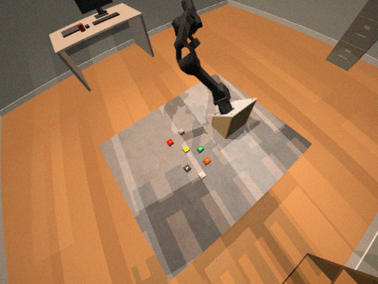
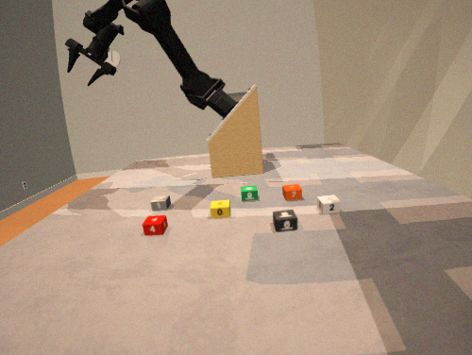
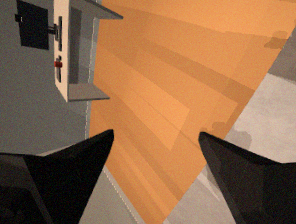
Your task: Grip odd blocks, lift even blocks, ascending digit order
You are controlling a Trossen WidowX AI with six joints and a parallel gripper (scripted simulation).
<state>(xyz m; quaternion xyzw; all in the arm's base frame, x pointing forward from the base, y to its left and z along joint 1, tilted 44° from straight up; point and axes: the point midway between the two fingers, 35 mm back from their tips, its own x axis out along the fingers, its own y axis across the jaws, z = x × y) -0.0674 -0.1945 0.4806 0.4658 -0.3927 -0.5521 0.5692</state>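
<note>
The yellow block lies 360 mm ahead of my gripper tip, 470 mm to the left of it and 340 mm below it. Round my gripper tip: green block (290 mm ahead, 520 mm to the left, 340 mm below); red block (410 mm ahead, 360 mm to the left, 340 mm below); grey block (300 mm ahead, 340 mm to the left, 340 mm below).
</note>
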